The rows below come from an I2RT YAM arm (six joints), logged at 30 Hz.
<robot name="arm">
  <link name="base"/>
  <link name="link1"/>
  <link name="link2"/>
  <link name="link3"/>
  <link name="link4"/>
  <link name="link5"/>
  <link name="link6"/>
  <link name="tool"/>
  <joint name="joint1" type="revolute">
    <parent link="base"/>
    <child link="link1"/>
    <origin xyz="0 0 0.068" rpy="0 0 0"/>
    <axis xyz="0 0 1"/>
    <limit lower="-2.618" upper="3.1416"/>
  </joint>
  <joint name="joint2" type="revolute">
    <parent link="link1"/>
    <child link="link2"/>
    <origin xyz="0.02 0.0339 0.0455" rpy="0 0 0"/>
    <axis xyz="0 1 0"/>
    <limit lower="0" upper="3.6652"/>
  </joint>
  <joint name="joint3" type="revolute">
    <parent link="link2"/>
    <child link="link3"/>
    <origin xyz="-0.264 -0.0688 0" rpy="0 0 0"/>
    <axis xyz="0 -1 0"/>
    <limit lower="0" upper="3.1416"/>
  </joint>
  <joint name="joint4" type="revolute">
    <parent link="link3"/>
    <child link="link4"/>
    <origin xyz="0.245 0.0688 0.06" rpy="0 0 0"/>
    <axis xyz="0 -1 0"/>
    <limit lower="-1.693" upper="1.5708"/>
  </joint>
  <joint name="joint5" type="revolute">
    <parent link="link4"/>
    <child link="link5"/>
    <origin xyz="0.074 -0.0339 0.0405" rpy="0 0 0"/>
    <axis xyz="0 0 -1"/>
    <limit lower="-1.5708" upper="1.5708"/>
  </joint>
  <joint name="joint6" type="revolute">
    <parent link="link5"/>
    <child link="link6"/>
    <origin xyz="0.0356 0 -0.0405" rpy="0 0 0"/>
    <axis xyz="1 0 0"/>
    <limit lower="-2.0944" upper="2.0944"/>
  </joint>
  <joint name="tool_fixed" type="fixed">
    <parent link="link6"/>
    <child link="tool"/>
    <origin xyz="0 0 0" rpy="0 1.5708 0"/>
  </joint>
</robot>
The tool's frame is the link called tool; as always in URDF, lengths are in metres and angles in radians.
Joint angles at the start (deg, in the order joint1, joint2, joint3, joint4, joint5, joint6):
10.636, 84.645, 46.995, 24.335, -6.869, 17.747
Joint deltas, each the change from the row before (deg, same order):
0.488, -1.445, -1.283, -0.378, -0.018, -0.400
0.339, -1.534, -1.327, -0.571, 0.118, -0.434
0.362, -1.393, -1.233, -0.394, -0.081, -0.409
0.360, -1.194, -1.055, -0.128, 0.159, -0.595
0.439, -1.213, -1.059, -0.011, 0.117, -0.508
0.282, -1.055, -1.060, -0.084, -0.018, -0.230
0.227, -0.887, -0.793, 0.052, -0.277, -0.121
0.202, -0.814, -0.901, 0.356, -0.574, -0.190
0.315, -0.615, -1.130, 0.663, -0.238, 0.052
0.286, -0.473, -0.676, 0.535, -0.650, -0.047
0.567, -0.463, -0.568, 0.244, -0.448, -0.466
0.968, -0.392, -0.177, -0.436, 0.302, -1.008
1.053, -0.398, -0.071, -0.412, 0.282, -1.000
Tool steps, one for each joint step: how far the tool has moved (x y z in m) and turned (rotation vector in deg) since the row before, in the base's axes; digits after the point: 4 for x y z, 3 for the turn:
-0.0069, 0.0015, -0.0005, -0.407, 0.093, 0.598
-0.0070, 0.0005, -0.0008, -0.499, 0.219, 0.327
-0.0065, 0.0008, -0.0008, -0.404, 0.106, 0.539
-0.0055, 0.0007, -0.0004, -0.582, -0.207, 0.350
-0.0055, 0.0011, -0.0002, -0.462, -0.308, 0.448
-0.0050, 0.0004, -0.0013, -0.226, 0.013, 0.355
-0.0040, 0.0005, -0.0003, -0.012, -0.167, 0.525
-0.0039, 0.0005, -0.0008, 0.022, -0.296, 0.804
-0.0039, 0.0008, -0.0025, 0.136, -0.113, 0.534
-0.0028, 0.0012, -0.0008, 0.182, -0.304, 0.929
-0.0030, 0.0024, -0.0008, -0.285, -0.287, 1.108
-0.0026, 0.0040, -0.0001, -1.022, -0.201, 0.900
-0.0026, 0.0044, 0.0006, -0.971, -0.341, 1.006

